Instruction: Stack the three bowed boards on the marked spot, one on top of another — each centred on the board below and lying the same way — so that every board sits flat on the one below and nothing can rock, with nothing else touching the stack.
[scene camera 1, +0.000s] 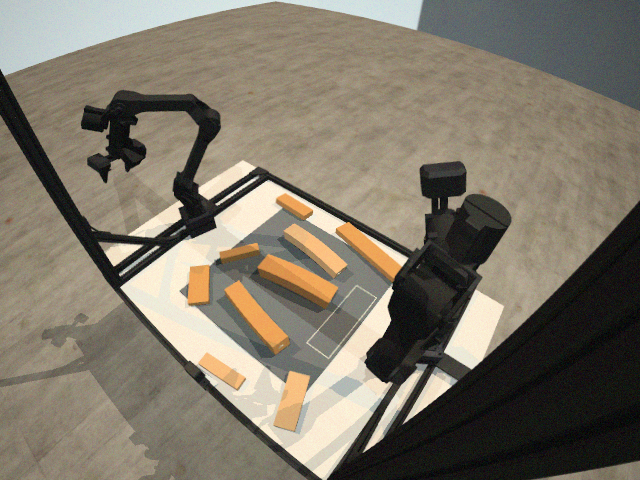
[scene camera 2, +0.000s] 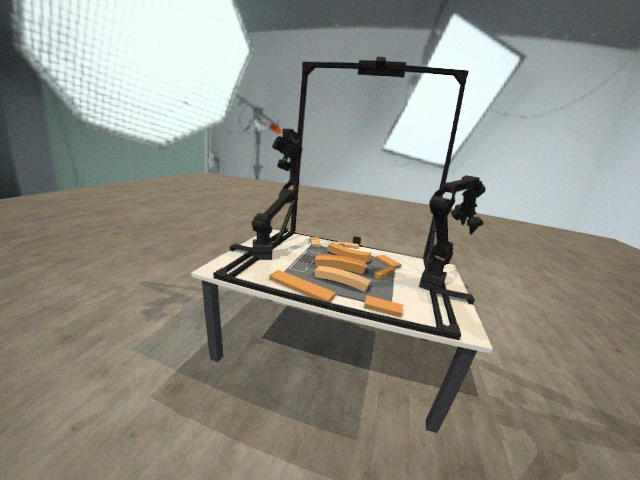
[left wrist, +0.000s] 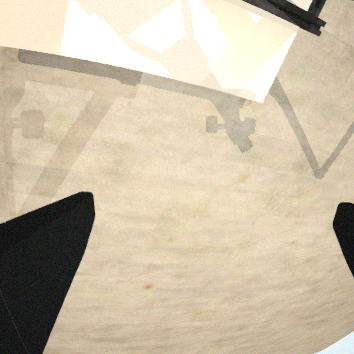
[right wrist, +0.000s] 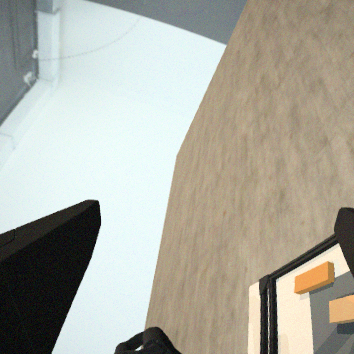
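Note:
Three bowed boards lie apart on the grey mat: a light one, a darker orange one in the middle, and a third. The marked spot, a thin white rectangle, has no board on it; the middle board's end lies near it. My left gripper is open and empty, high beyond the table's edge. My right gripper is open and empty, raised high; its fingertips are hard to make out in scene camera 1.
A long straight board lies beside the mat. Small blocks lie around the boards. A black frame spans over the table, with rails along the table's edges.

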